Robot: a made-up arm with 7 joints. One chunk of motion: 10 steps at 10 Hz.
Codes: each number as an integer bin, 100 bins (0 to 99) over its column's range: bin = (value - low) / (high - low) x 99, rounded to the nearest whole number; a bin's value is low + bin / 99 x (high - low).
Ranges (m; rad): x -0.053..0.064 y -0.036..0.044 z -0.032..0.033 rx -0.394..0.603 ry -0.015..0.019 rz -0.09..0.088
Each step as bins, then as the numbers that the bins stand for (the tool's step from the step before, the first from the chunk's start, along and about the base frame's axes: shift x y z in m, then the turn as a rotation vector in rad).
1 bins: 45 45 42 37 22 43
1 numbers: 0.00018 0.00036 -0.00442 -0.02138 -0.00744 -0.01269
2 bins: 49 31 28 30 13 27
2 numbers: 0.00491 -0.01095 -0.01362 -0.09188 -0.01054 -0.04145
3 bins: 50 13 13 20 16 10
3 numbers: 0.00609 -0.02549 -0.02346 -0.19259 -0.00951 -0.07202
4 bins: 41 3 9 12 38 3
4 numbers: -0.00455 -0.03358 -0.02609 -0.27315 -0.00195 -0.08461
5 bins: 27 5 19 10 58 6
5 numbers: -0.02109 -0.03196 -0.01953 -0.29329 0.00492 -0.07921
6 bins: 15 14 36 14 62 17
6 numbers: -0.03527 -0.02469 -0.00836 -0.25301 0.00629 -0.05943
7 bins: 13 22 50 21 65 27
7 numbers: -0.03764 -0.01822 0.00083 -0.18252 0.00732 -0.04145
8 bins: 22 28 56 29 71 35
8 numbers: -0.02700 -0.01337 0.00477 -0.10195 0.00938 -0.02707
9 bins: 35 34 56 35 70 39
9 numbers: -0.01164 -0.00853 0.00477 -0.04153 0.00904 -0.01988
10 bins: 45 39 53 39 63 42
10 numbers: 0.00018 -0.00448 0.00280 -0.00124 0.00664 -0.01448
